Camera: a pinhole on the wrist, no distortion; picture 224 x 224 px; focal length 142.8 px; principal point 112.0 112.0 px. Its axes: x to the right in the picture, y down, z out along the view. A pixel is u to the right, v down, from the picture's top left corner.
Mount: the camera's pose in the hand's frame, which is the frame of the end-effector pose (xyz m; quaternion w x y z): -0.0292 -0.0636 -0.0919 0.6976 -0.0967 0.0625 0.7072
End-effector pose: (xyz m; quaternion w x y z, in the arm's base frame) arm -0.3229 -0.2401 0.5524 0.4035 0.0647 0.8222 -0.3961
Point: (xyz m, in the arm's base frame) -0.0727 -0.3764 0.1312
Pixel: 167.1 53.8
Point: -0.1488 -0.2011 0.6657
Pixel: outside the picture
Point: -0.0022 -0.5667 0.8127
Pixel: 14.5 216.4
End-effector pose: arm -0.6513 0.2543 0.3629 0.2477 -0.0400 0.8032 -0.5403
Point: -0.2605 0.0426 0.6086
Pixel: outside the picture
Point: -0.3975 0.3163 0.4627
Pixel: outside the picture
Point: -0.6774 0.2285 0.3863
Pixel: 118.5 27.2
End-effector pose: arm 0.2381 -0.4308 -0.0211 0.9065 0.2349 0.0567 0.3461
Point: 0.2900 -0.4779 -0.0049
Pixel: 88.5 64.2
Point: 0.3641 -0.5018 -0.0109
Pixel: 22.3 26.5
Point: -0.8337 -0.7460 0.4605
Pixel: outside the picture
